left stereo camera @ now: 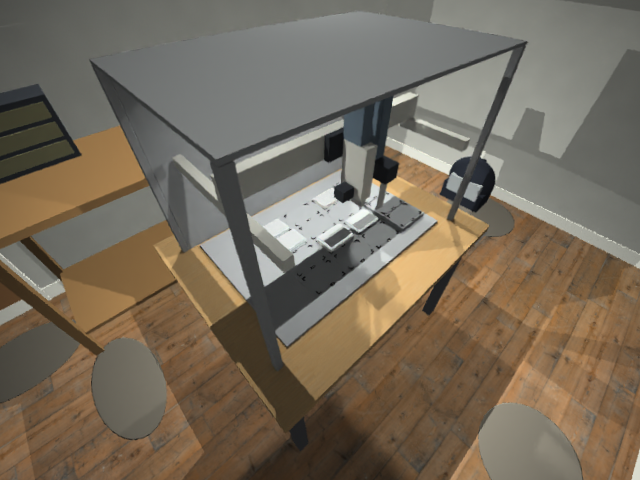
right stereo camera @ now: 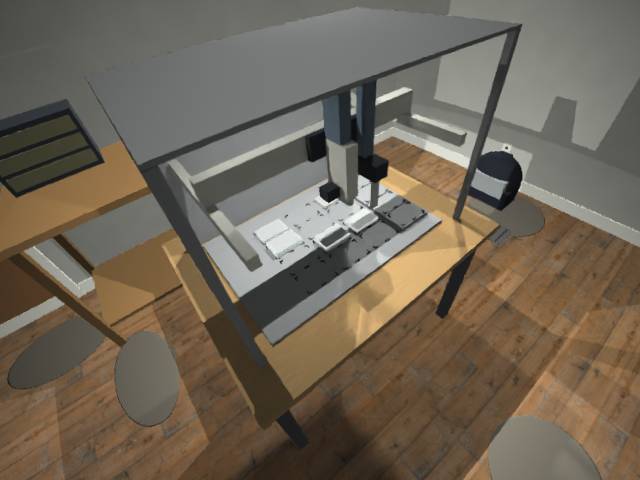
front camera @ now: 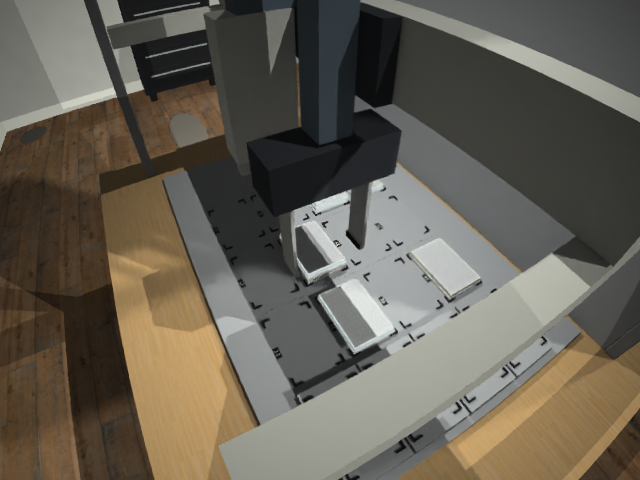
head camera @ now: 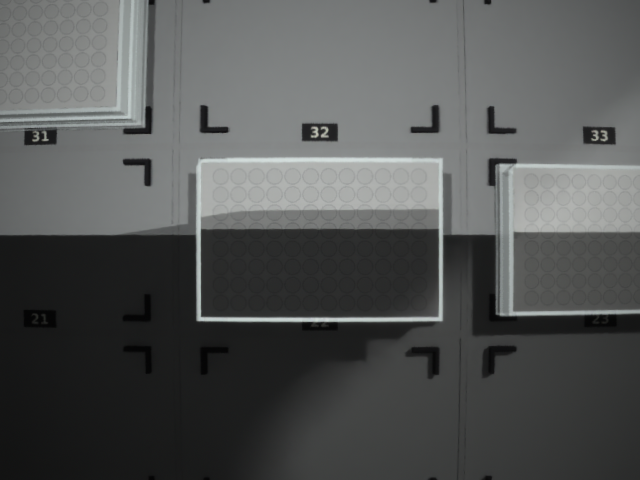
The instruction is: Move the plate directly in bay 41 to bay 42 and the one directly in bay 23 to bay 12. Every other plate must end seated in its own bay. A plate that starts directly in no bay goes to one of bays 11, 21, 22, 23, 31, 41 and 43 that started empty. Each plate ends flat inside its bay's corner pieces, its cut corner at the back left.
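Places are measured from the robot's base along level axes (x ahead, y left, z up), in metres.
Pixels of known places: gripper, fingertip midpoint: (left stereo camera: pixel 368 201) (right stereo camera: pixel 363 200) (front camera: pixel 324 254); robot's base at its link origin: (left stereo camera: pixel 318 293) (right stereo camera: pixel 309 293) (front camera: pixel 209 212).
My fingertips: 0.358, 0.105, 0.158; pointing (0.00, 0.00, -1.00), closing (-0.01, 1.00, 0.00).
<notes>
Ahead of a thing's pixels: the offset from my fingertips to its top centre, as dx, dy, dz. "spot": to the spot under its first point.
My gripper (front camera: pixel 326 259) (left stereo camera: pixel 381 205) (right stereo camera: pixel 374 204) is open and empty, raised above the deck. It does not show in the head view. The plate at bay 22 {spot: -0.099, +0.084, -0.131} (front camera: pixel 336 248) (head camera: pixel 320 268) (left stereo camera: pixel 334 237) looks thick, possibly a stack. Bay 23's plate {+0.034, +0.045, -0.144} (front camera: pixel 356 315) (head camera: pixel 578 268) (left stereo camera: pixel 361 221) lies beside it; its left side shows layered edges. Bay 31's plate {-0.294, +0.152, -0.131} (front camera: pixel 330 203) (head camera: pixel 56 62) (left stereo camera: pixel 291 238) also looks stacked. Bay 41's plate {-0.294, +0.259, -0.144} (front camera: pixel 378 185) (left stereo camera: pixel 275 226) is partly hidden in the front view. Bay 43's plate {+0.034, +0.259, -0.144} (front camera: pixel 444 266) (left stereo camera: pixel 325 198) lies flat.
The parked pale pipetting stage (front camera: pixel 258 77) (left stereo camera: pixel 357 175) stands beside the gripper. A pale beam (front camera: pixel 403 372) crosses the near deck and hides part of it. Bay 32 {spot: -0.130, +0.106, -0.158} (head camera: pixel 319 132) and bay 21 {spot: -0.294, -0.001, -0.158} (head camera: pixel 39 318) hold no plate.
</notes>
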